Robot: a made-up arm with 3 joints.
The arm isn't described. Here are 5 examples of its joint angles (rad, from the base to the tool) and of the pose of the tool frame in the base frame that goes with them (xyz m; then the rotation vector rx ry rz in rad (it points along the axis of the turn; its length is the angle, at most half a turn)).
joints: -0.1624 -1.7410 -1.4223
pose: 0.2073 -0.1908 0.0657 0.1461 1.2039 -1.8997
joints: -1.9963 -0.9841 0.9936
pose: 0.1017 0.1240 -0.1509 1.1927 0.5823 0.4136
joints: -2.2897 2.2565 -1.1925
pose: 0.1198 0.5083 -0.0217 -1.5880 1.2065 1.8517
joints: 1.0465 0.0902 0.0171
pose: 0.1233 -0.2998 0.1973 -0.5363 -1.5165 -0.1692
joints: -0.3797 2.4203 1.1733
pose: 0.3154 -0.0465 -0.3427 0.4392 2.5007 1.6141
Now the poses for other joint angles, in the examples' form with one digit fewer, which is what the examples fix.
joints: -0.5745 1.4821 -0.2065
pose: 0.203 -0.037 -0.391 1.136 -1.768 -0.932
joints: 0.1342 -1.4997 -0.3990
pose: 0.230 -0.255 0.121 -0.194 0.645 -1.016
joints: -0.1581 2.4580 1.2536
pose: 0.360 -0.122 -0.297 0.402 2.455 1.380
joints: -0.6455 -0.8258 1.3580
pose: 0.215 -0.125 -0.042 -0.287 -0.133 0.429
